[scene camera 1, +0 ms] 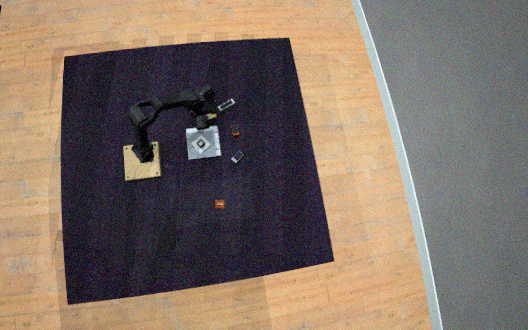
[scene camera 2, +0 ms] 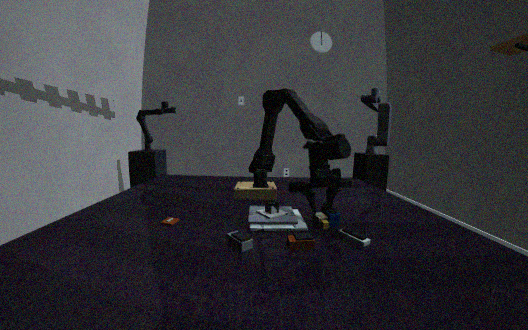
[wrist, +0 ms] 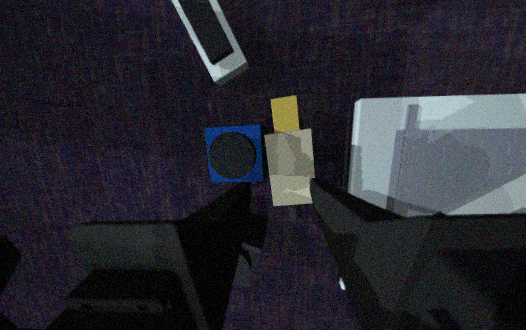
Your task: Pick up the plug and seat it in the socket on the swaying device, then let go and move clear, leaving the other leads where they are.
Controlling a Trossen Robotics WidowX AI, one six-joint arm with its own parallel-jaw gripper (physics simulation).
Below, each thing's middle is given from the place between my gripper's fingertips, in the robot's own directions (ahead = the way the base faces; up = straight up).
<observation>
The plug (wrist: 290, 156) lies 1 cm ahead of my hand, 1 cm to the right of it and 2 cm below it. Also, from my hand: blue block (wrist: 235, 153) 2 cm ahead, 3 cm to the left, 1 cm below; then device (scene camera 1: 201, 144) 4 cm behind, 15 cm to the right.
</observation>
